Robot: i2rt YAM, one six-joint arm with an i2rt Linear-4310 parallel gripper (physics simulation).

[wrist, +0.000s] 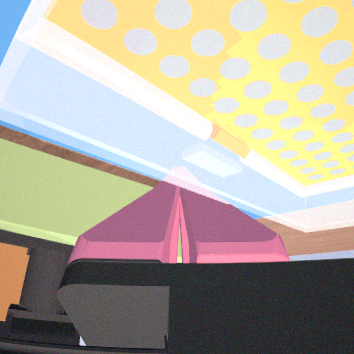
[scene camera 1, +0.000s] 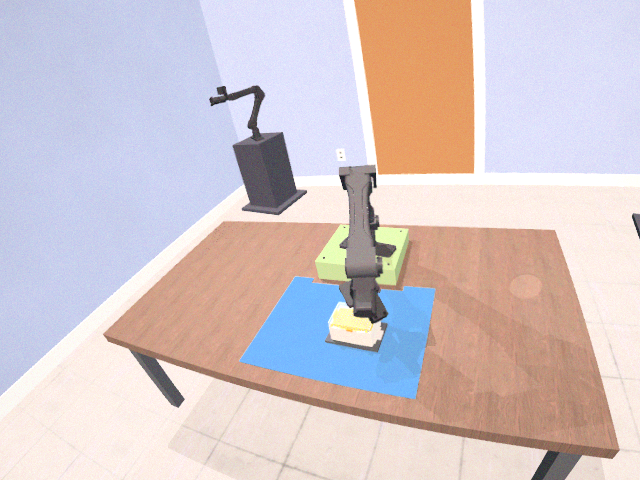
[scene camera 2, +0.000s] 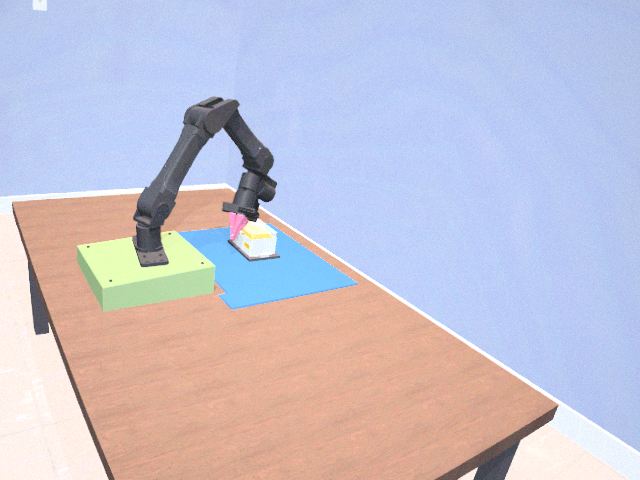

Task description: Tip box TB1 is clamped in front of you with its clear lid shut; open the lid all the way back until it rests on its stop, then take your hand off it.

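Places are measured from the arm's base along level axes (x ahead, y left, z up), in millimetres.
Pixels of known places: gripper, fingertip midpoint: (wrist: 179, 177) (scene camera 2: 232, 240); arm's base, origin of the base link: (wrist: 58, 244) (scene camera 2: 149, 251).
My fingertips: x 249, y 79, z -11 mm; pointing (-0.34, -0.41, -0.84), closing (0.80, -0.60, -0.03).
Note:
For each thing: its middle in the pictures, then the offset to it from my fingertips. "spot": a spot on its surface instead. Level surfaces: height alone.
- Tip box TB1, body centre: (wrist: 351, 25) (scene camera 1: 355, 324) (scene camera 2: 254, 238) dx +82, dy +36, dz -12 mm
- orange tab, surface spot: (wrist: 230, 141) spot: dx +57, dy +61, dz +27 mm
- clear panel, surface spot: (wrist: 95, 100) spot: dx +48, dy +80, dz +27 mm
- blue mat, its level: dz -51 mm
- wooden table, its level: dz -53 mm
Tip box TB1 (scene camera 1: 355, 337) (scene camera 2: 263, 249) is a white box with a yellow perforated rack (scene camera 1: 351, 319) (scene camera 2: 256, 234) (wrist: 287, 72) and an orange tab (scene camera 1: 349, 329) (scene camera 2: 246, 245) (wrist: 230, 141). My gripper (scene camera 2: 234, 238) (wrist: 179, 177) is shut and empty, with its pink fingertips low beside the box's robot-facing side. In the wrist view the very tips show paler through the edge of a clear panel (wrist: 95, 100). The lid is not standing upright; whether it is fully shut or slightly raised is hard to tell. In scene camera 1 the arm hides the fingers.
The box sits on a dark base plate (scene camera 1: 381, 338) (scene camera 2: 264, 257) on a blue mat (scene camera 1: 289, 330) (scene camera 2: 294, 284). My arm stands on a green block (scene camera 1: 330, 268) (scene camera 2: 155, 295) (wrist: 65, 185) on the wooden table (scene camera 1: 196, 310) (scene camera 2: 310, 372). Another arm stands on a dark pedestal (scene camera 1: 266, 170) beyond the table.

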